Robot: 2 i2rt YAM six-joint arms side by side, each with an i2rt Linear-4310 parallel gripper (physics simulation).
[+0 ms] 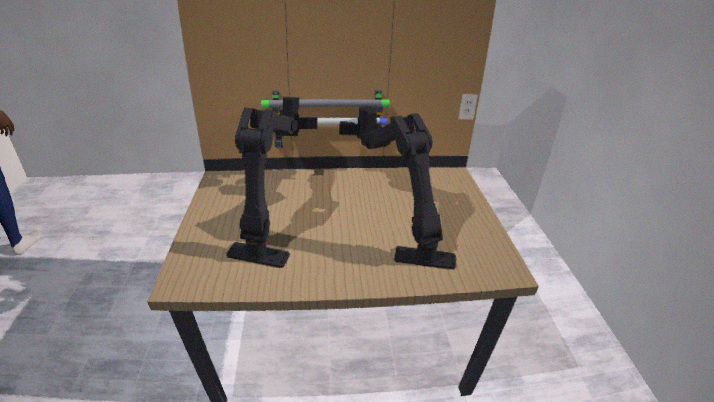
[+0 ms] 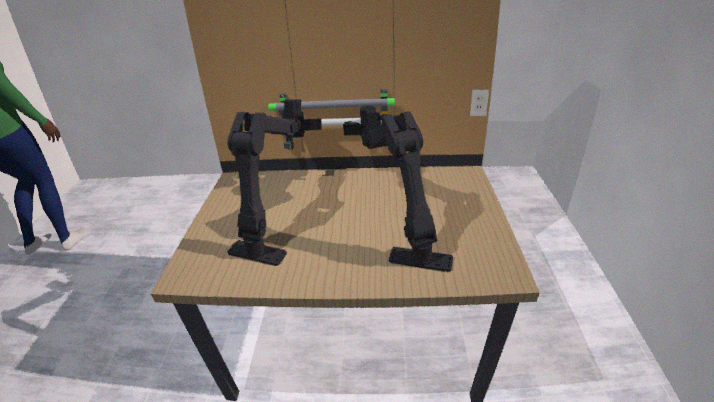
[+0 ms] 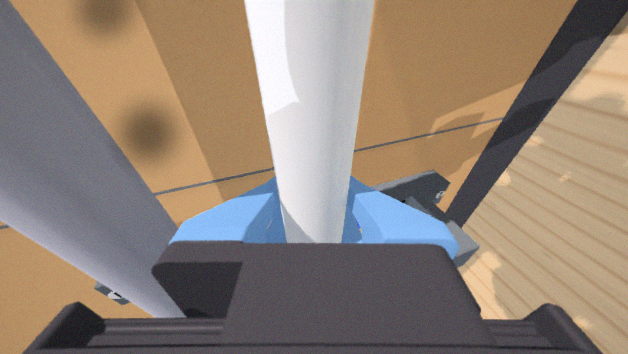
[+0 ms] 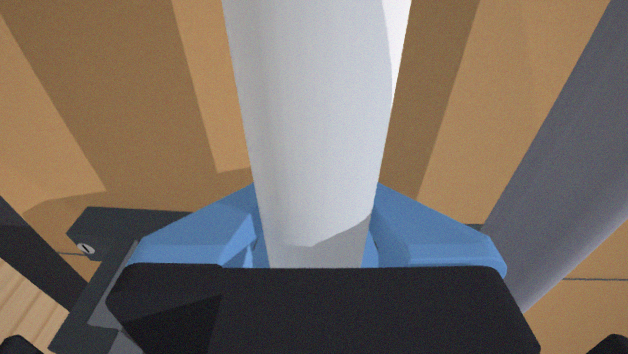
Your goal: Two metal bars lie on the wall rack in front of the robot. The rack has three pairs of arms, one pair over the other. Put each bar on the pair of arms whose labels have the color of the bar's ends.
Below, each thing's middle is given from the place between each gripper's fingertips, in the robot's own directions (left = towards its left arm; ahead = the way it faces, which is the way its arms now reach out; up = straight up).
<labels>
Now: right hand 170 mm to the right of the white bar (image 4: pixel 315 92) and 50 mm past it.
My left hand is 2 cm past the white bar, 15 cm to the left of it and 1 cm below it.
</labels>
